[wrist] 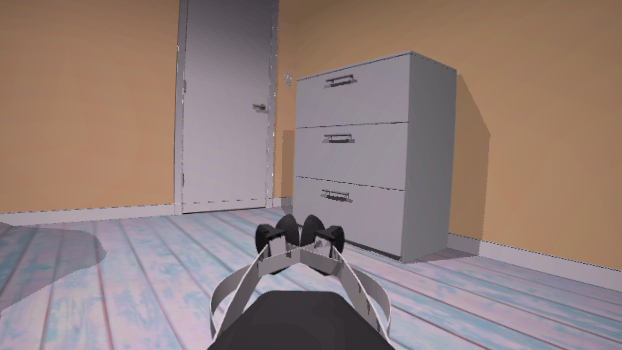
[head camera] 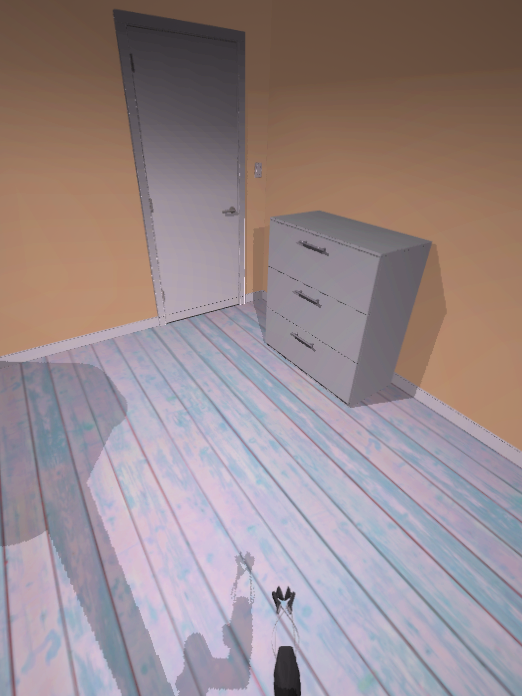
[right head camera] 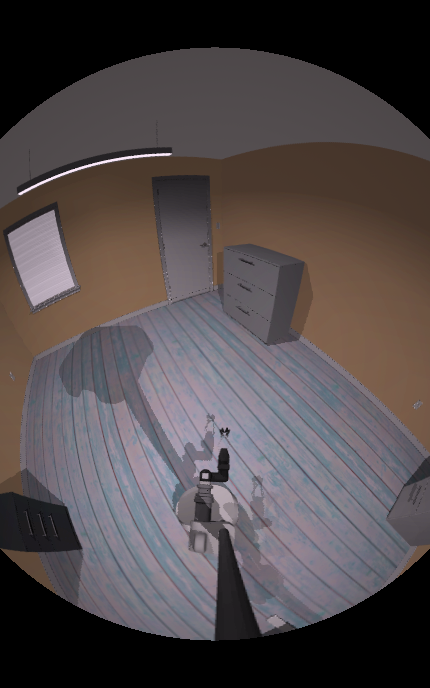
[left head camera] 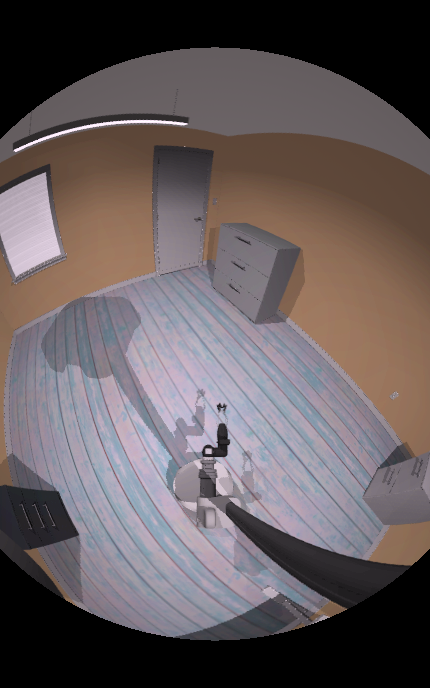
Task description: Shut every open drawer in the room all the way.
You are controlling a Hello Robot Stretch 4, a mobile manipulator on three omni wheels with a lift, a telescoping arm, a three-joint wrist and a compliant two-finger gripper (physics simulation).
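Frame: origin at the robot's base, x ahead, y left, z up, level; centimetres.
Seen in the pictures: gripper, fingertip midpoint: (wrist: 299,233) (head camera: 283,586) (right head camera: 224,427) (left head camera: 221,402).
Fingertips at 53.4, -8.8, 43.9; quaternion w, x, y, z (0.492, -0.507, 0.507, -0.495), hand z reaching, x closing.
Note:
A point is followed by its place in that frame, as x, y, z.
A grey three-drawer dresser (head camera: 393,314) @(191.9, -80.0, 59.7) (left head camera: 281,284) @(195.7, -85.1, 50.7) (right head camera: 288,304) @(194.5, -83.5, 47.8) (wrist: 431,160) @(190.0, -77.3, 48.3) stands against the right wall near the corner. Its three drawer fronts look flush with the body, with thin seams between them. A dark cabinet (left head camera: 60,517) @(-53.4, 108.4, 12.9) (right head camera: 65,527) @(-51.4, 109.8, 10.7) with three bar handles shows at the lower left of both side head views; its drawer fronts look flush. A pale cabinet (left head camera: 405,504) @(-65.8, -170.1, 44.2) (right head camera: 413,530) with handles is partly cut off at the right edge; I cannot tell how its drawers stand. My gripper (head camera: 283,595) @(53.4, -8.8, 43.9) (left head camera: 221,407) @(53.4, -8.8, 43.9) (right head camera: 224,431) @(53.4, -8.8, 43.9) (wrist: 299,233) @(53.4, -8.8, 43.9) is shut and empty, well short of the grey dresser.
A closed door (head camera: 193,185) @(303.8, 53.7, 110.9) (left head camera: 182,213) @(306.7, 49.6, 99.1) (right head camera: 186,238) @(305.5, 51.2, 103.3) (wrist: 225,110) @(303.5, 54.3, 83.3) is left of the grey dresser. A window (left head camera: 30,223) @(187.1, 226.0, 139.9) (right head camera: 43,258) @(186.3, 227.4, 139.1) is in the wall further left. Plank floor (head camera: 224,449) @(141.3, 17.5, -2.7) lies between my gripper and the dresser, with shadows across its left part.

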